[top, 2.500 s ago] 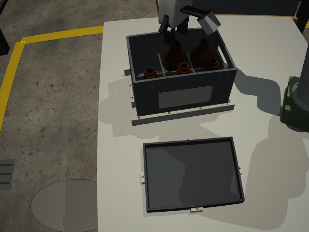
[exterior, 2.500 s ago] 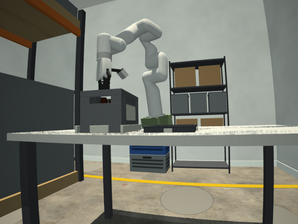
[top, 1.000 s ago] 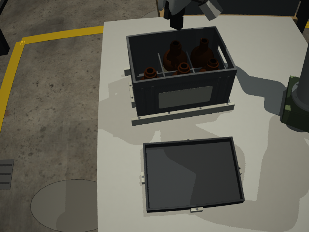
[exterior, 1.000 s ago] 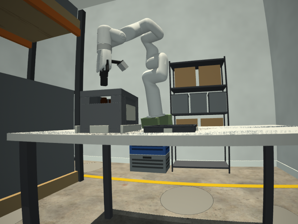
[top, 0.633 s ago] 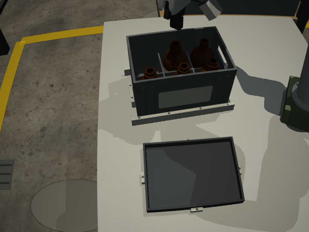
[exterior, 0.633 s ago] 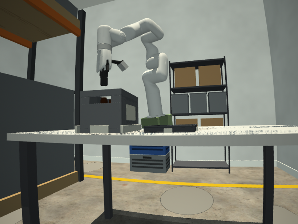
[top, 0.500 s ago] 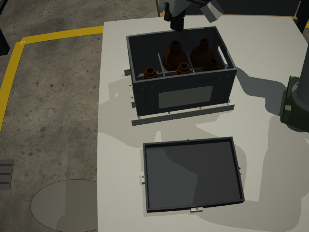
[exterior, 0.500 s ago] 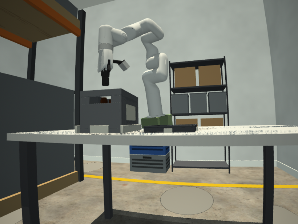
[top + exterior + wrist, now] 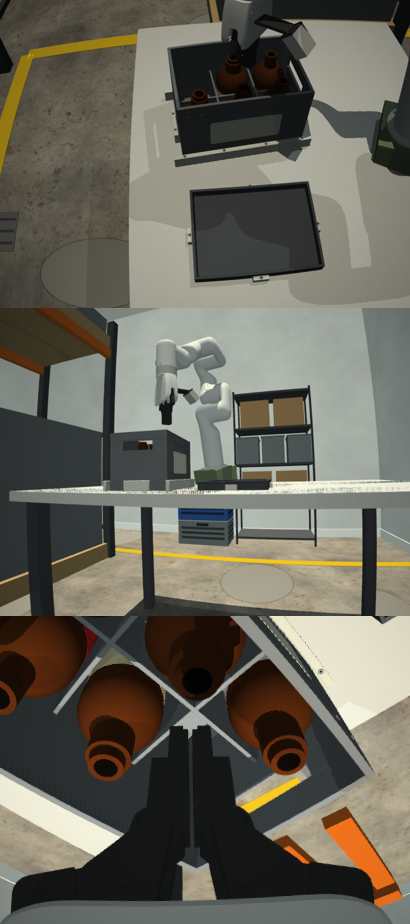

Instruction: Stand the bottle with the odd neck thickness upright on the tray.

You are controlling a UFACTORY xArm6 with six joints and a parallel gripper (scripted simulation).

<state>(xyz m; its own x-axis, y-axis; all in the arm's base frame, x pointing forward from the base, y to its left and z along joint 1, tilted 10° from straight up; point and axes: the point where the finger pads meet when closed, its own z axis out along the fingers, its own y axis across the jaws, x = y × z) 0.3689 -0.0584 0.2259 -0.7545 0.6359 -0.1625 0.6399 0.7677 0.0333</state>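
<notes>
Now: hand 160 mm above the dark crate, 40 mm to the left of it and 10 mm short of it. Also, from my hand: glass bottle: 150 mm below, 90 mm to the right, 70 mm behind; dark tray: 250 mm to the left, 230 mm below.
</notes>
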